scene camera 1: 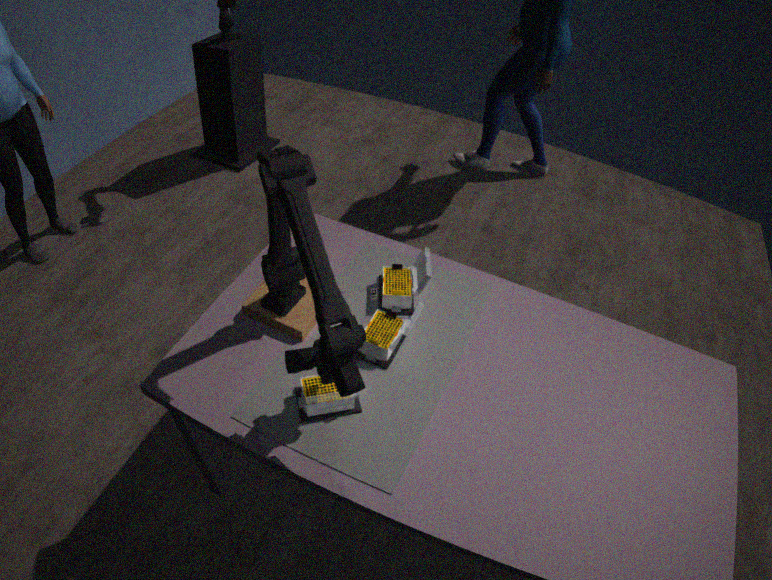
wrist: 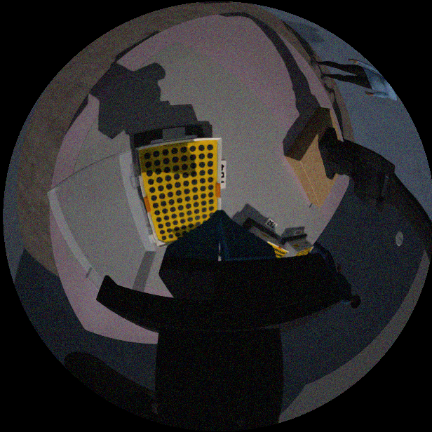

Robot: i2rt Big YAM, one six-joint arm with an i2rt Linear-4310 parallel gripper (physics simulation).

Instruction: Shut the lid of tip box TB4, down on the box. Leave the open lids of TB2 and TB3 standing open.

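Seen in the pictures: arm's base, origin of its link: (scene camera 1: 283,298).
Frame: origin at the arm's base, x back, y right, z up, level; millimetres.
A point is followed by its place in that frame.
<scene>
Tip box TB4 (scene camera 1: 328,406) @[x -316, y 264, z 38 mm] (wrist: 182,190), with yellow tips rack and black dots, stands at the near left of the mat. Its clear lid (wrist: 95,200) stands open on the left side of the box in the wrist view; I cannot make it out in the scene view. My gripper (wrist: 219,215) is shut and empty, fingertips together, above the lower right corner of TB4 in the wrist view. The arm's end hides part of TB4 in the scene view. TB2 (scene camera 1: 383,331) @[x -312, y -25, z 18 mm] (wrist: 280,251) has its lid (scene camera 1: 415,314) @[x -386, y -49, z 105 mm] open. TB3 (scene camera 1: 397,288) @[x -271, y -190, z 18 mm] (wrist: 303,252) has its lid (scene camera 1: 427,261) @[x -331, y -244, z 111 mm] upright and open.
The boxes stand on a grey-green mat (scene camera 1: 399,424) @[x -470, y 181, z -39 mm] on the pinkish table (scene camera 1: 561,405) @[x -835, y -77, z -42 mm]. The arm's wooden base block (scene camera 1: 288,321) @[x -62, y 65, z 0 mm] (wrist: 312,172) is at the left of TB2. TB2 and TB3 are close together. Two people and a dark pedestal (scene camera 1: 230,99) are beyond the table.
</scene>
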